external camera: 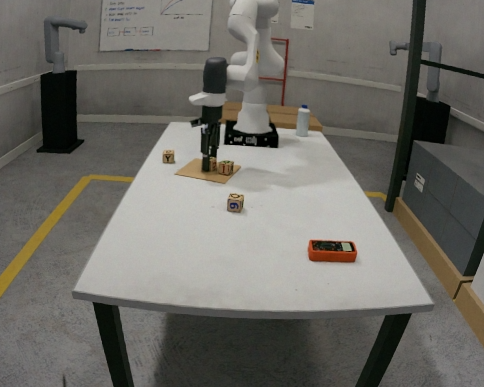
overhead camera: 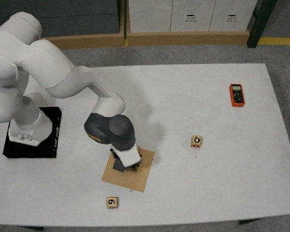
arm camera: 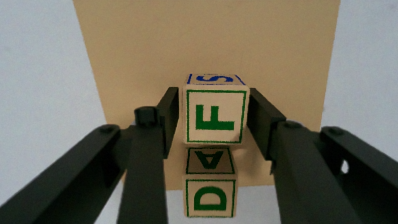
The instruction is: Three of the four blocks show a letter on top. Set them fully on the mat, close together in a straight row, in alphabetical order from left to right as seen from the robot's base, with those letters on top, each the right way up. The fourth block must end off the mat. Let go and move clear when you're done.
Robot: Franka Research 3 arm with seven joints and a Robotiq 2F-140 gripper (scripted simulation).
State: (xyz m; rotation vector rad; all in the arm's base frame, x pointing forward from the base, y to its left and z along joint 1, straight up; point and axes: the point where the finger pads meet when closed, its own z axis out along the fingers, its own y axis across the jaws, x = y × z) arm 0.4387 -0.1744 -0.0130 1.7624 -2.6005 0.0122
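Right now the tan mat is 4 cm below my hand. Round my hand: orange multimeter (58 cm ahead, 37 cm to the left, 3 cm below); then block (3 cm ahead, 6 cm to the left, 2 cm below); then white bottle (63 cm behind, 45 cm to the left, 4 cm above).
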